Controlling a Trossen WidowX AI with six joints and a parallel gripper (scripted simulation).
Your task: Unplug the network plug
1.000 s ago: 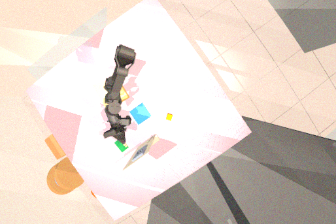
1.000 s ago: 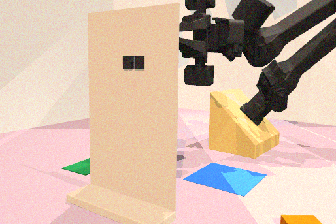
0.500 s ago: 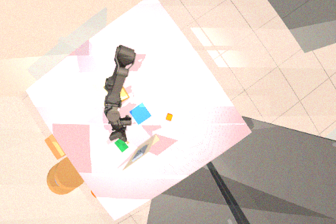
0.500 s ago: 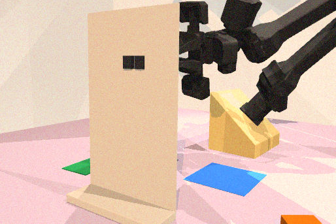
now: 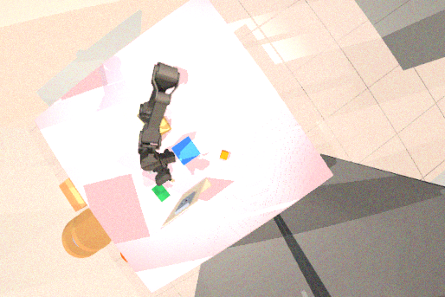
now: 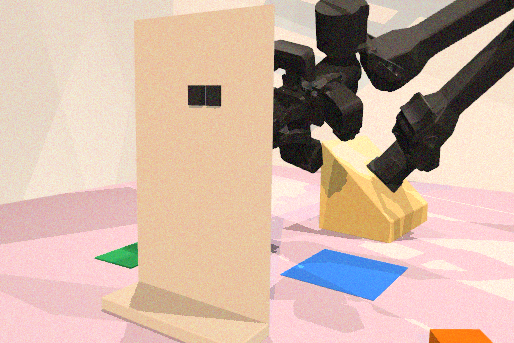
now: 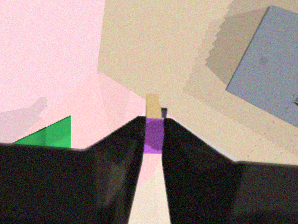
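My gripper tip is now 16 cm above the blue square, 10 cm to the right of it and 6 cm past it. Round my gripper tip: beige panel 13 cm ahead, 2 cm below, 1 cm to the left; purple plug 1 cm ahead; small orange block 25 cm to the left, 14 cm below, 9 cm ahead.
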